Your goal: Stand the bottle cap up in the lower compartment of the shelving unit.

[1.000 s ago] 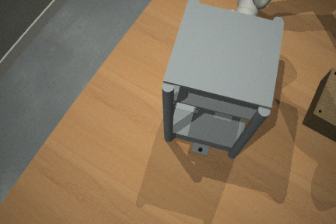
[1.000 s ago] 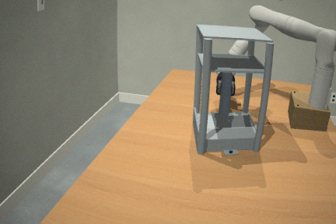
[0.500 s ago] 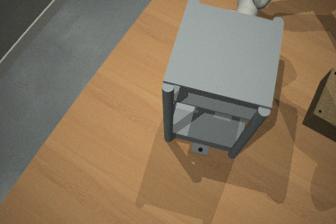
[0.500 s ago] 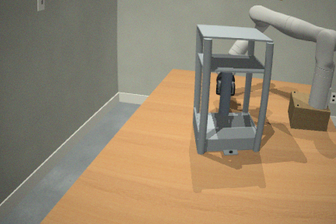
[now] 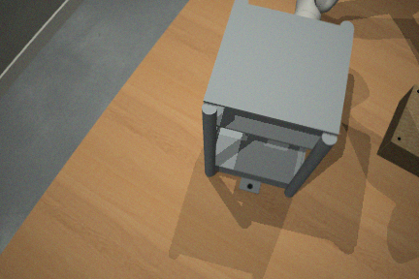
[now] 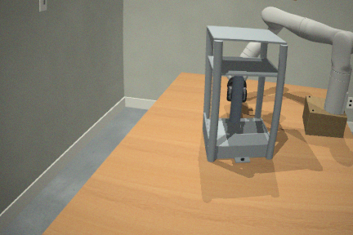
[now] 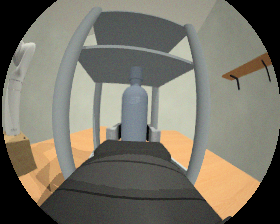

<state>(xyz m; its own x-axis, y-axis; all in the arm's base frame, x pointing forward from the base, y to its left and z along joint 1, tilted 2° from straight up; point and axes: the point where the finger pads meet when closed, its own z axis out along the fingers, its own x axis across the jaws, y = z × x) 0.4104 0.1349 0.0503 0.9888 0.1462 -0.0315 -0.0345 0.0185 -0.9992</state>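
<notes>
My hand is 6 cm to the right of the grey shelving unit, 4 cm below it and 2 cm past it.
</notes>
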